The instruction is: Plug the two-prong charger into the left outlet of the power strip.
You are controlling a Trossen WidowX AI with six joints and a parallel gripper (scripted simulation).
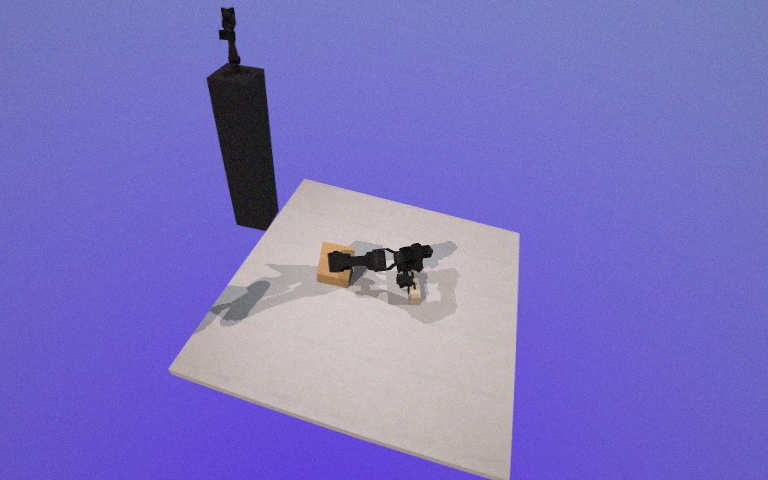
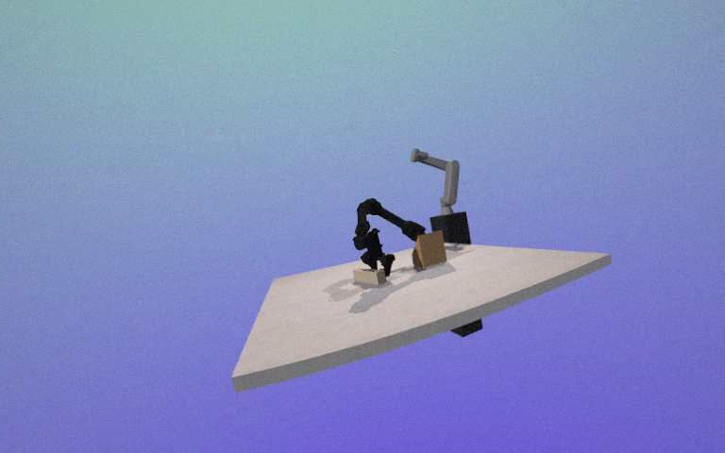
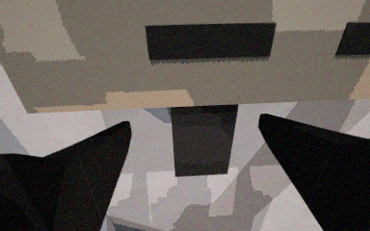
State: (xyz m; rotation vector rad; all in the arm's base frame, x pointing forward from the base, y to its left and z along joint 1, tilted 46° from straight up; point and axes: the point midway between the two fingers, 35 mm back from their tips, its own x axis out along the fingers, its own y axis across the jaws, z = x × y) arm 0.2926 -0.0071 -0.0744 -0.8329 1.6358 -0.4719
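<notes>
Right now my gripper tip is 20 mm short of the black two-prong charger, 10 mm to the right of it and 10 mm below it.
</notes>
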